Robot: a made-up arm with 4 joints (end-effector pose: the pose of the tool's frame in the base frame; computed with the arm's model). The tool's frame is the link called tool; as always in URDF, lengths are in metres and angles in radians.
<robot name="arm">
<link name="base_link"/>
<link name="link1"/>
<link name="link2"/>
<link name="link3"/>
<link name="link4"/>
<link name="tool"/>
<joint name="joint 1" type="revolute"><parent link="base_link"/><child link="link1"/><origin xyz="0 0 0.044" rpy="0 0 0"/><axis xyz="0 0 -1"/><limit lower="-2.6" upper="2.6" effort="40" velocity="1.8"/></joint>
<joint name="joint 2" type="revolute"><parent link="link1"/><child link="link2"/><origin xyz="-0.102 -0.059 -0.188" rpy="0 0 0"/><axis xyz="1 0 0"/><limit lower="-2.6" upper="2.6" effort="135" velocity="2.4"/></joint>
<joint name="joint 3" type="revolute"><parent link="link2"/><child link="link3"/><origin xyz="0.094 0.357 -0.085" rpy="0 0 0"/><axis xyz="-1 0 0"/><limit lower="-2.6" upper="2.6" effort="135" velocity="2"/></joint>
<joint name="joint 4" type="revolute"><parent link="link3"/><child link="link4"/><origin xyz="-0.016 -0.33 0.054" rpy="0 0 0"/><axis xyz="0 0 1"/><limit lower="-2.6" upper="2.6" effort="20" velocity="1.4"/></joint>
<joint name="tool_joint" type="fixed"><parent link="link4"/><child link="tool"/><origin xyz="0.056 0.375 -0.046" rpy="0 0 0"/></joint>
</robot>
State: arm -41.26 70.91 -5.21 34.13
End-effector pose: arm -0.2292 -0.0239 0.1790 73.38 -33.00 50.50
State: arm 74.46 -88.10 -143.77 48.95
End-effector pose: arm -0.2285 0.2167 -0.5334 43.88 -38.52 -41.53
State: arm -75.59 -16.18 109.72 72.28
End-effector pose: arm -0.4412 -0.2626 -0.1982 -157.19 50.50 14.18
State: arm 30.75 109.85 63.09 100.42
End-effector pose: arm -0.5206 -0.0870 -0.0236 -10.89 -45.76 74.28
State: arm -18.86 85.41 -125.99 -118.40
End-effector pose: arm 0.0915 0.5960 0.4887 163.81 -27.28 141.21
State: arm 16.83 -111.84 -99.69 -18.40
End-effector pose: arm 0.0656 -0.2926 -0.4377 -11.55 -3.81 -34.84
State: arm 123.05 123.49 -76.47 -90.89
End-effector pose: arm -0.0351 -0.3948 0.3269 179.68 -19.96 -32.10
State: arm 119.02 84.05 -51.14 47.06
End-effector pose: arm 0.1969 0.1885 0.1730 145.91 -31.06 -156.34
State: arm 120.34 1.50 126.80 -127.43
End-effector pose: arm 0.4440 -0.5376 0.2674 139.36 -40.40 22.61
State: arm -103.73 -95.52 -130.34 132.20
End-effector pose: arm 0.6888 -0.1811 -0.7932 -25.04 -25.02 -118.43
